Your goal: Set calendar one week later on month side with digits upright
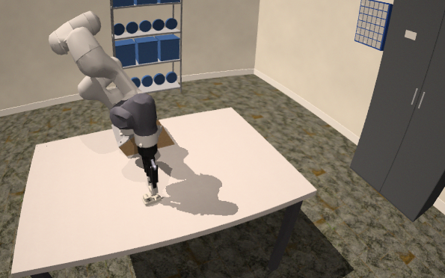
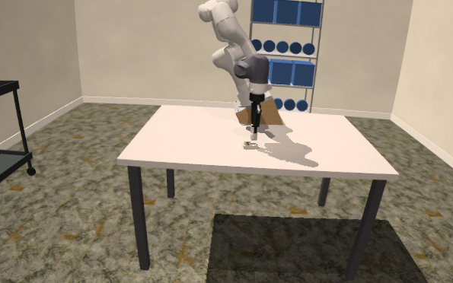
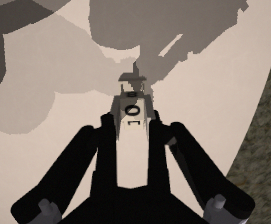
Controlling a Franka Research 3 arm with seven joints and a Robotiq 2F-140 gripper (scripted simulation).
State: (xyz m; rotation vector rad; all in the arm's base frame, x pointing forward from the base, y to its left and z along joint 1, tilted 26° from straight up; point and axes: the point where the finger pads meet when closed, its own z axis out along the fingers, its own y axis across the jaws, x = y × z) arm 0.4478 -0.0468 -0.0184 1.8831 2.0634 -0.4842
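Right now my hand is 3 cm to the left of the cube and 6 cm above it. The rest, counted from my hand: grey tray (2 cm to the right, 8 cm below).
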